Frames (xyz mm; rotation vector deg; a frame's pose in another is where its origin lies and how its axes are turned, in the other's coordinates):
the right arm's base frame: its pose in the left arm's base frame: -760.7 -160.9 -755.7 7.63 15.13 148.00
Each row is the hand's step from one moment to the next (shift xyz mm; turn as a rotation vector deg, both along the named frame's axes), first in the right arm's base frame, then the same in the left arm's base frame.
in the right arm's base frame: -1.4 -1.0 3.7 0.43 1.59 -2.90
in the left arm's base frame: 2.2 0.7 3.3 -1.59 -1.57 -2.47
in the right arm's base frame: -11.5 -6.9 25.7 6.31 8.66 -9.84
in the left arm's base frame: 17.0 3.9 23.1 -11.17 -5.55 -7.49
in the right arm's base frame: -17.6 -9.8 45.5 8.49 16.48 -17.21
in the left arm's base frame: 26.6 6.3 41.6 -18.04 -12.15 -12.92
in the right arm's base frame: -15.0 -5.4 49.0 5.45 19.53 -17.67
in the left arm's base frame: 22.7 4.6 46.0 -17.05 -16.36 -12.84
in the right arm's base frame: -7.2 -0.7 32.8 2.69 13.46 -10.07
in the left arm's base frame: 11.3 2.1 31.6 -10.53 -11.49 -6.84
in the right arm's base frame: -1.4 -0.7 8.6 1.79 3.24 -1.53
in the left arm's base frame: 2.8 1.2 8.2 -3.38 -2.03 -0.73
